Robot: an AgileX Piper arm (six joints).
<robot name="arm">
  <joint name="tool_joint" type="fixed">
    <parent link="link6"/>
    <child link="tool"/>
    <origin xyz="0 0 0" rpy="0 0 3.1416"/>
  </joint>
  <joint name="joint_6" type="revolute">
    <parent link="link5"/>
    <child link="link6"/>
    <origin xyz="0 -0.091 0" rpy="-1.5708 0 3.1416"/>
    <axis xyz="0 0 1"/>
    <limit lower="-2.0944" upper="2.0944"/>
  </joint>
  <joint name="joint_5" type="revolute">
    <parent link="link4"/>
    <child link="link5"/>
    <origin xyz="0 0 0" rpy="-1.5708 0 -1.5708"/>
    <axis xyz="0 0 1"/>
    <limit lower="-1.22" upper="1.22"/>
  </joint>
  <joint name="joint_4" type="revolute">
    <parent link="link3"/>
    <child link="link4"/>
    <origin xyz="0.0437 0.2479 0" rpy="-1.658 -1.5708 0"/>
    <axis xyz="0 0 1"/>
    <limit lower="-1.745" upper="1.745"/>
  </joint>
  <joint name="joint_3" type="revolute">
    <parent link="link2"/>
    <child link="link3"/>
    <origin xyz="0.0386 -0.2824 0"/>
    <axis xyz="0 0 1"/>
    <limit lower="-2.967" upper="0"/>
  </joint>
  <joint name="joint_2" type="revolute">
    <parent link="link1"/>
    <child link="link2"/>
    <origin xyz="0 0 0" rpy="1.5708 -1.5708 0"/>
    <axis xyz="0 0 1"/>
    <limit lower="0" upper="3.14"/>
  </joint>
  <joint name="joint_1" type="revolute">
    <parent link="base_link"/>
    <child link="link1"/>
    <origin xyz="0 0 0.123" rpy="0 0 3.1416"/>
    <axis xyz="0 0 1"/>
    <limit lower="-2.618" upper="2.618"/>
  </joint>
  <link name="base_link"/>
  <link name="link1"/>
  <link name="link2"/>
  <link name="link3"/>
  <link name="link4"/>
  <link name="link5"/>
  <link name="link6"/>
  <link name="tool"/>
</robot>
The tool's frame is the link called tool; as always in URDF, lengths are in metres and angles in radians.
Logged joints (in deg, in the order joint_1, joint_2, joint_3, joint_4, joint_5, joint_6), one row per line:
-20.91, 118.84, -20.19, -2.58, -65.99, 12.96
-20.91, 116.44, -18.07, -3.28, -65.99, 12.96
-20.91, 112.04, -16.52, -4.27, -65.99, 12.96
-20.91, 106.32, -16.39, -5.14, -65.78, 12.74
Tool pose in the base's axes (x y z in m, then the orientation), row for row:
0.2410, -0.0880, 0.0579, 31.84, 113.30, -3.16
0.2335, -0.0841, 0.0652, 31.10, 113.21, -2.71
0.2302, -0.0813, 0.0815, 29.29, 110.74, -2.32
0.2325, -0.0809, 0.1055, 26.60, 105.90, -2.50
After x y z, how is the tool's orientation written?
As a rotation vector, in degrees.
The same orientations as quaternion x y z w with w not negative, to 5 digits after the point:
0.23149, 0.82374, -0.02297, 0.51705
0.22633, 0.82387, -0.01972, 0.51926
0.21510, 0.81324, -0.01704, 0.54045
0.19855, 0.79045, -0.01866, 0.57915

